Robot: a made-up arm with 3 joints. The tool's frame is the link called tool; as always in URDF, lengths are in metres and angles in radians. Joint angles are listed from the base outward.
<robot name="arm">
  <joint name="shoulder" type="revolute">
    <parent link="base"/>
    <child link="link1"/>
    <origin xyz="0 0 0.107" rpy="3.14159 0 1.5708"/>
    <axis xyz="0 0 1"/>
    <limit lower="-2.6" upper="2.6"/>
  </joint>
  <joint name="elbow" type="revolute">
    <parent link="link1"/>
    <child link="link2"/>
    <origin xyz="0.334 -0.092 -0.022" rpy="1.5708 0 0"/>
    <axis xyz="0 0 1"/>
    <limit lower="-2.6" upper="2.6"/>
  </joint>
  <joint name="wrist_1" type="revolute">
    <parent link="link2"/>
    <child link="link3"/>
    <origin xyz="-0.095 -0.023 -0.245" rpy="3.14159 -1.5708 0"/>
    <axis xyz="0 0 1"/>
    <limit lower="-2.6" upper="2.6"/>
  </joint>
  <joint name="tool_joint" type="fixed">
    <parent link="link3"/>
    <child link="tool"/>
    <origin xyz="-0.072 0.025 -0.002" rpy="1.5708 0 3.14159"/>
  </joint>
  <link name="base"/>
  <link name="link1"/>
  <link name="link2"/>
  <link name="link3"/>
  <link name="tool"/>
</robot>
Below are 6 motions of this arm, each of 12 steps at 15 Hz.
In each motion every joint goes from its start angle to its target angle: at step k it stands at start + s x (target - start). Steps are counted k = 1, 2, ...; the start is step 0. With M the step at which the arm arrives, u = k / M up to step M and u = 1 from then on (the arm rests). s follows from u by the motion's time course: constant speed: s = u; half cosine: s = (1 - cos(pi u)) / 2; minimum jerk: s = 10 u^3 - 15 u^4 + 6 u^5.
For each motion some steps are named. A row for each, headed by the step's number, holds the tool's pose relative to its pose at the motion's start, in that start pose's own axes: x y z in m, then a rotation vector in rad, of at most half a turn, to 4 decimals.
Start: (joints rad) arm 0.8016 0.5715 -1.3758
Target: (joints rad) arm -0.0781 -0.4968 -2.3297
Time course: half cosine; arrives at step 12
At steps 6, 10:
6: -0.0890 -0.0101 0.1314 0.4072 -0.5918 -0.5514
10: -0.1936 -0.0129 0.2100 0.6138 -0.8263 -1.1588

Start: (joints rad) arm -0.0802 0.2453 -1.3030
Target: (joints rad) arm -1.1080 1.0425 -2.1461
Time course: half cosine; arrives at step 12
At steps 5, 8, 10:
5: -0.0138 0.0557 0.1448 0.3209 -0.4533 0.3319
8: -0.0632 0.0423 0.2973 0.7224 -0.9943 0.5552
10: -0.0947 0.0099 0.3606 0.9355 -1.2742 0.6170

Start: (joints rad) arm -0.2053 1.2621 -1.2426
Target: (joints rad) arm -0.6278 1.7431 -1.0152
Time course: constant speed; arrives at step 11
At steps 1, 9, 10, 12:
1: 0.0045 0.0061 0.0164 -0.0043 -0.0162 0.0448
9: 0.0077 0.0542 0.1556 -0.1233 -0.1620 0.3700
10: 0.0040 0.0598 0.1733 -0.1483 -0.1821 0.4048
12: -0.0007 0.0653 0.1908 -0.1753 -0.2024 0.4381

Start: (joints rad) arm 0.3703 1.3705 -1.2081
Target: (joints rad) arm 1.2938 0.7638 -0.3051
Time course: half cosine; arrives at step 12
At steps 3, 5, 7, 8, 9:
3: -0.0109 -0.0135 -0.0710 0.0071 0.2634 -0.0945
5: -0.0523 -0.0350 -0.1716 0.0218 0.6592 -0.2488
7: -0.1318 -0.0580 -0.2661 0.0475 1.0996 -0.4478
8: -0.1775 -0.0670 -0.2996 0.0638 1.2961 -0.5504
9: -0.2199 -0.0735 -0.3225 0.0804 1.4592 -0.6445

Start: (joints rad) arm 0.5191 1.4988 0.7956
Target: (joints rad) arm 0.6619 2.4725 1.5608
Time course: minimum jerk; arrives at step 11
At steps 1, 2, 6, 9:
1: 0.0000 -0.0001 0.0001 -0.0044 0.0059 -0.0046
2: 0.0002 -0.0006 0.0010 -0.0298 0.0408 -0.0320
6: -0.0053 -0.0060 0.0148 -0.3169 0.5179 -0.4807
9: -0.0163 -0.0013 0.0291 -0.4320 0.8066 -0.8546

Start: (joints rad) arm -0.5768 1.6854 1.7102
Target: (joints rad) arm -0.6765 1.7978 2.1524
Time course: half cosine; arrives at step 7
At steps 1, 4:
1: -0.0006 -0.0004 -0.0032 0.0014 0.0170 -0.0054
4: -0.0084 -0.0044 -0.0406 0.0274 0.2099 -0.0638

